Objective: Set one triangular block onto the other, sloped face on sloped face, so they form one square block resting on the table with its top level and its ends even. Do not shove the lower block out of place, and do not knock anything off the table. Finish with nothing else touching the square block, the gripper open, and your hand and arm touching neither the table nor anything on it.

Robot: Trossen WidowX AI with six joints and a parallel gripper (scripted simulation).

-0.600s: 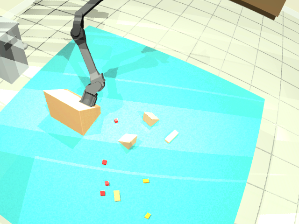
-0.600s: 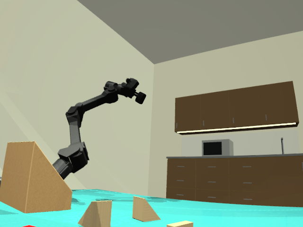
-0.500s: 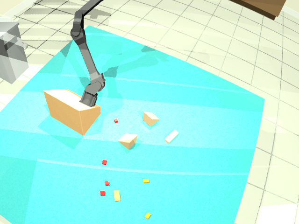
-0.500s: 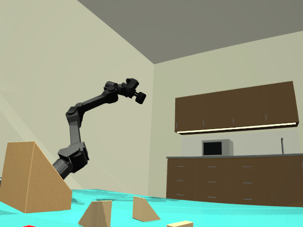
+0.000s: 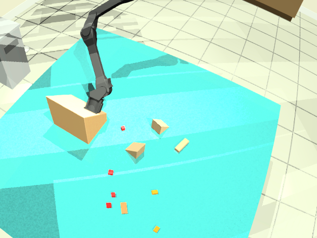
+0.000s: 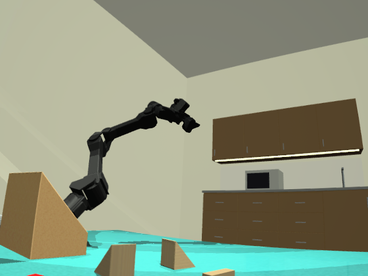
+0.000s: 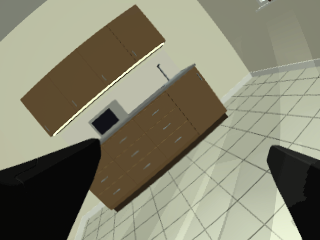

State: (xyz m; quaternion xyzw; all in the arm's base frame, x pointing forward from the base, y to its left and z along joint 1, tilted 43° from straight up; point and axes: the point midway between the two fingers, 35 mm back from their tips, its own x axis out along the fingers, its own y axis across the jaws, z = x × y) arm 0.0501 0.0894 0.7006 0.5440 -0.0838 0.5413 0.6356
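Now: gripper tip 30 cm short of the pale flat bar, 52 cm to the left of it and 55 cm above it.
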